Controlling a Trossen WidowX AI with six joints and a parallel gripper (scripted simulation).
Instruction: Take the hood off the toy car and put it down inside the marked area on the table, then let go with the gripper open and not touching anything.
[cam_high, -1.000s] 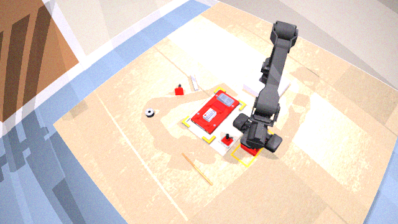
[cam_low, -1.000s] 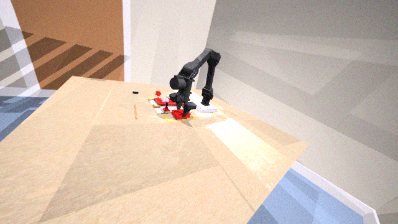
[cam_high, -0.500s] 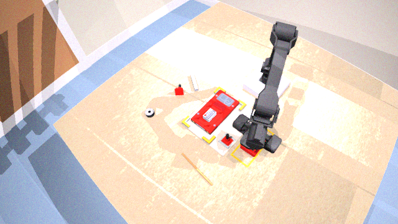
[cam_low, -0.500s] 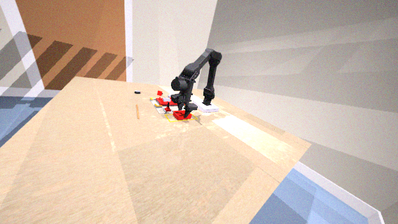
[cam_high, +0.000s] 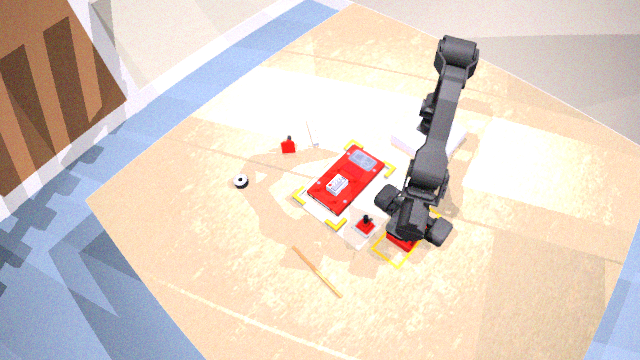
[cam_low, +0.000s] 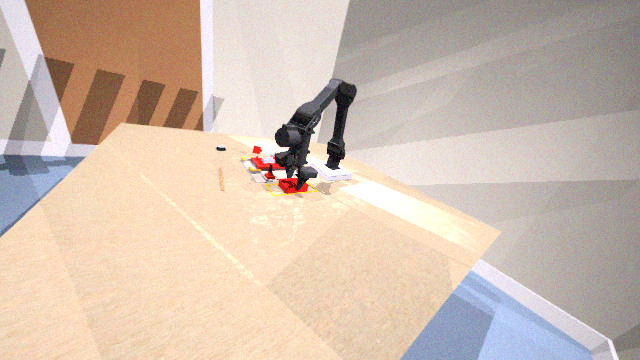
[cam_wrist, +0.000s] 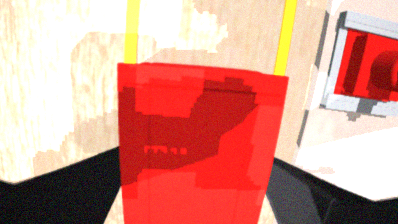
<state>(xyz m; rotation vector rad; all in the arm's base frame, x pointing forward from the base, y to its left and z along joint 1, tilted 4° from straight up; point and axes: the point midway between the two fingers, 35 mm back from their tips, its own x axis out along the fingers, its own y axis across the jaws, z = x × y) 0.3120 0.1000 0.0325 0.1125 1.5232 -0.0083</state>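
The red hood is right at my gripper tip. Round my gripper tip: small black wheel (45 cm to the right, 13 cm ahead); thin wooden stick (21 cm ahead, 13 cm to the right, 1 cm below).
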